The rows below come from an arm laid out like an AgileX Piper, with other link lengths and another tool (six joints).
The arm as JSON. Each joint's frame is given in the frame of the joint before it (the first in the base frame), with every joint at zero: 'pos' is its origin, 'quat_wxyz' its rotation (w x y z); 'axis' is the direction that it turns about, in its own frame. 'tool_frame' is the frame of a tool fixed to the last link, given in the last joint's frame.
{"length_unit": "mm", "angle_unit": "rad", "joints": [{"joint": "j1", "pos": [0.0, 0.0, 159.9], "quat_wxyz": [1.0, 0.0, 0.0, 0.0], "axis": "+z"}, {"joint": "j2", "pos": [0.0, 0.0, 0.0], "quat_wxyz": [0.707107, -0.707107, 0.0, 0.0], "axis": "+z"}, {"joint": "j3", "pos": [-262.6, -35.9, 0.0], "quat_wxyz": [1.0, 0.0, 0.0, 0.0], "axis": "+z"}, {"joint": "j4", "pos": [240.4, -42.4, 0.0], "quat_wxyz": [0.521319, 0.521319, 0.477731, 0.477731], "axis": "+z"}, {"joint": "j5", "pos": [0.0, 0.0, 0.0], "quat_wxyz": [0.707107, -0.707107, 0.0, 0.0], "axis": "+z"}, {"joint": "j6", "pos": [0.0, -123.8, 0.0], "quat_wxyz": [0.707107, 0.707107, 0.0, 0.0], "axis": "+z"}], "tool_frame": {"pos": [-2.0, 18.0, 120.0], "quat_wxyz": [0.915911, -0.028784, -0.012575, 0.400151]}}
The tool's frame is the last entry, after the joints.
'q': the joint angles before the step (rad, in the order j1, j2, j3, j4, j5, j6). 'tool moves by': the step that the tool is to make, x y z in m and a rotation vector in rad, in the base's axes. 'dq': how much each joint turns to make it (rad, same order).
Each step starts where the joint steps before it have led.
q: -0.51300 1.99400 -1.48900 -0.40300 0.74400 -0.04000
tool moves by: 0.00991 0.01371 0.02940 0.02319 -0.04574 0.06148
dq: 0.00300 -0.05600 -0.03200 0.10900 0.03200 -0.12500
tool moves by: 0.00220 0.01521 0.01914 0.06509 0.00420 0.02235
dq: -0.00001 -0.01201 -0.08300 0.10700 0.11800 -0.09001
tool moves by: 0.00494 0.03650 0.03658 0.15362 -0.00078 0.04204
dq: 0.00002 0.00301 -0.18398 0.18100 0.24799 -0.09998
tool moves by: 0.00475 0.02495 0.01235 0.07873 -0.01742 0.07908
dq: -0.00002 0.00099 -0.05098 0.10701 0.07698 -0.08403
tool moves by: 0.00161 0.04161 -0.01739 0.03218 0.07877 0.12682
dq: 0.08301 0.03001 0.00097 0.00499 0.05802 -0.03998
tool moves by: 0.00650 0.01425 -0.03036 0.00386 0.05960 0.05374
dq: 0.04601 0.06900 0.00101 -0.01800 -0.01301 -0.00799
